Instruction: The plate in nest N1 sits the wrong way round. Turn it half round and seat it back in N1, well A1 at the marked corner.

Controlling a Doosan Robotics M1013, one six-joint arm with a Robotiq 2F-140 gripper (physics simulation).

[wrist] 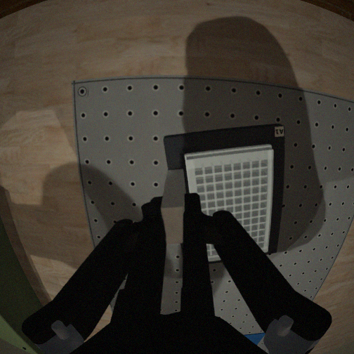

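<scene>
The white plate (pixel 232 187), with its grid of square wells facing up, lies in the black nest (pixel 220 137). The nest's frame shows along the plate's upper and right sides. A small pale A1 label (pixel 279 131) is on the nest's upper right corner and reads upside down. Which plate corner holds well A1 cannot be told. My gripper (pixel 176 183) is shut and empty, with a pale strip that looks like its pads between the black fingertips. The fingertips are over the plate's left edge in the view and hide its lower left part. Their height above it is hard to judge.
The grey perforated board (pixel 118 125) lies under the nest on a wooden table top (pixel 125 45). Large dark shadows fall across both. Part of a blue thing (pixel 254 339) shows at the bottom edge, and a green surface (pixel 15 270) shows at the left edge.
</scene>
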